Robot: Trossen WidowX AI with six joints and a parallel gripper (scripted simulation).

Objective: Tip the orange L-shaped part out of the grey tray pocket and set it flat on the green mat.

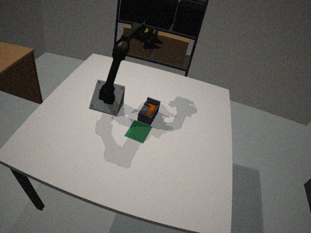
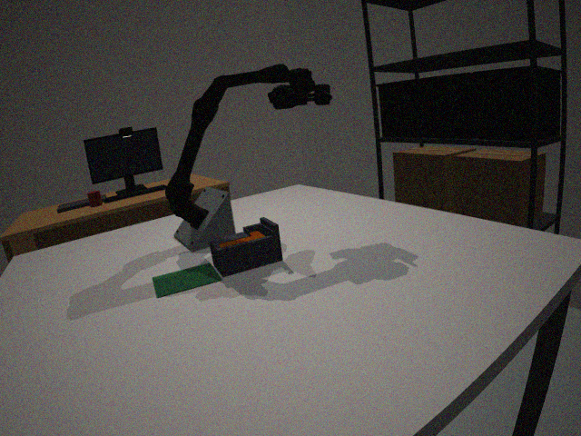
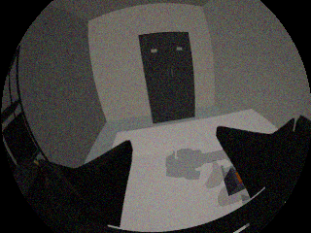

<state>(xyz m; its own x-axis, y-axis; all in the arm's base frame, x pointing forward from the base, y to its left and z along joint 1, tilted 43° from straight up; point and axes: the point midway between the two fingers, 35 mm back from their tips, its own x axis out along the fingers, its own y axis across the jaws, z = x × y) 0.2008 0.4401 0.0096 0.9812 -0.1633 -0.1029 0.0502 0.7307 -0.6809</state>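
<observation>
The orange L-shaped part is 320 mm below my gripper tip, 290 mm to the right of it and 30 mm ahead of it. The rest, counted from my gripper tip: green mat (450 mm to the right, 390 mm below, 10 mm ahead).
</observation>
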